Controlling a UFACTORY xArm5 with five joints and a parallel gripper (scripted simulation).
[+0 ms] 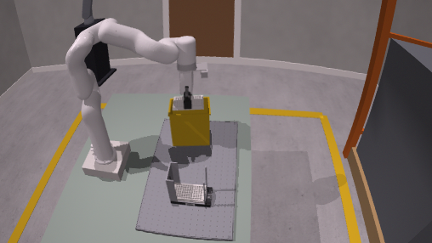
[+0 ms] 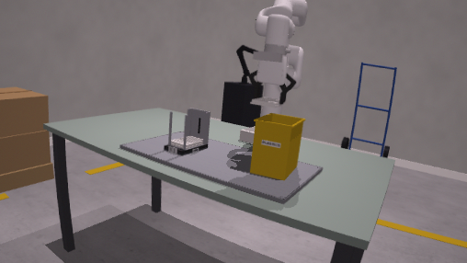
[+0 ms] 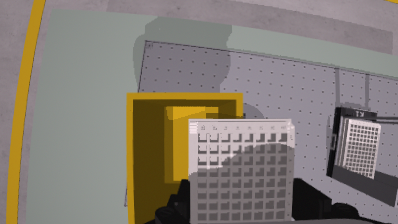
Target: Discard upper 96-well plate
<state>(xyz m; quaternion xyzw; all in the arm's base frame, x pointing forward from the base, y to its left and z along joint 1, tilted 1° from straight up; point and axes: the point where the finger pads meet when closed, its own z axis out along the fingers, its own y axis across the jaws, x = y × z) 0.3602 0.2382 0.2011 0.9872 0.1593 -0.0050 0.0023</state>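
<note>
Now: hand 1 cm past the yellow plastics bin, 5 cm to the right of it and 15 cm above it. From my hand the other things lie so: grey back panel 2 cm ahead, 31 cm to the right, 16 cm below; thin upright post 16 cm ahead, 33 cm to the right, 16 cm below.
</note>
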